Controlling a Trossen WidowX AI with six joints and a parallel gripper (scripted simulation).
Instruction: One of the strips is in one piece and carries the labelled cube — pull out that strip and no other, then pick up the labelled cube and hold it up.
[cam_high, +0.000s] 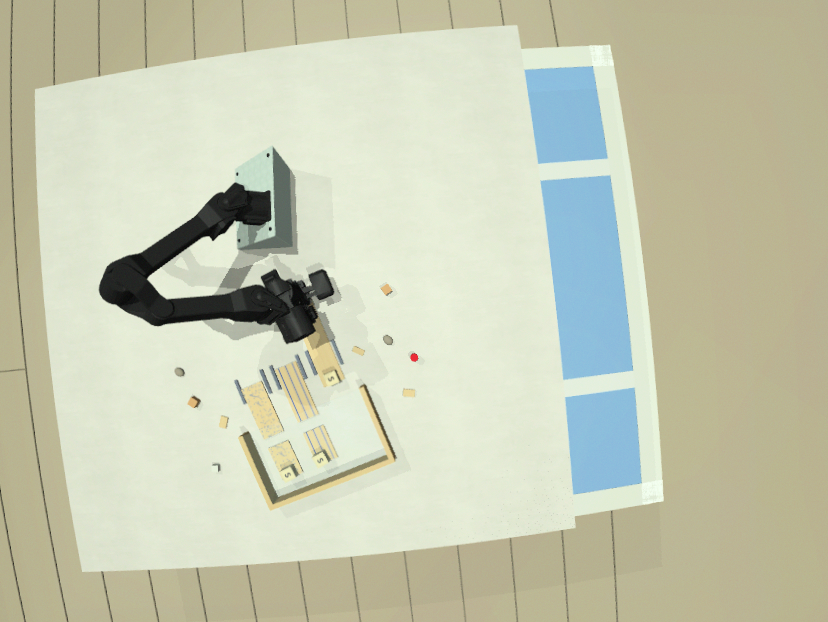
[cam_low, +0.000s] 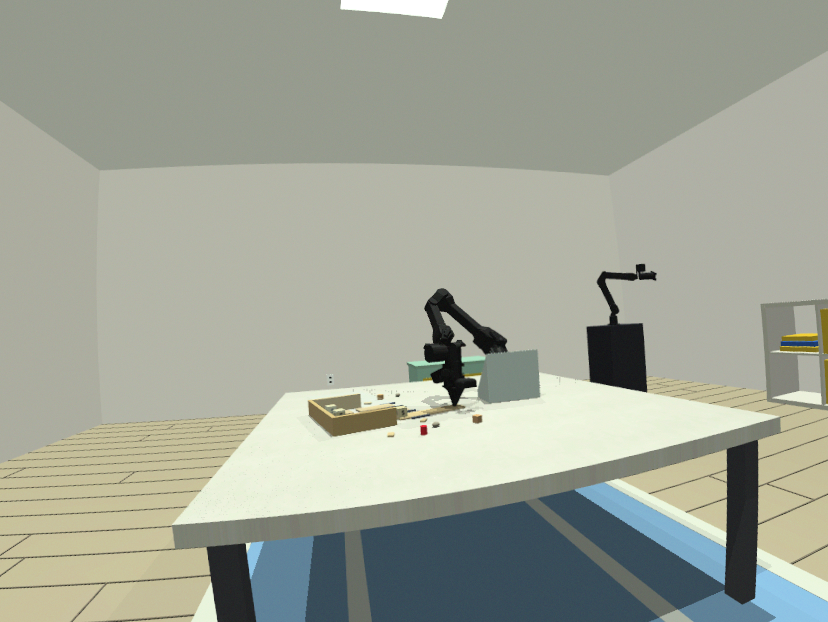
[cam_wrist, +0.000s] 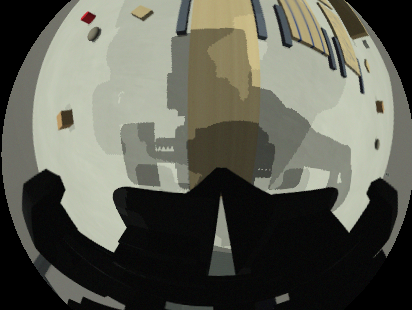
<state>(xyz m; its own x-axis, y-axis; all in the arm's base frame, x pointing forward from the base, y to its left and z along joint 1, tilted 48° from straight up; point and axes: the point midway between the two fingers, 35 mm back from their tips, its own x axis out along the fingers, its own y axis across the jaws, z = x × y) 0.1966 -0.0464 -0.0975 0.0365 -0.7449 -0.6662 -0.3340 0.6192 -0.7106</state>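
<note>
Now: the tan strip 9 cm ahead of my gripper tip and 3 cm to the left of it. Also, from my gripper tip: red cylinder (27 cm to the left, 15 cm ahead, 1 cm above).
</note>
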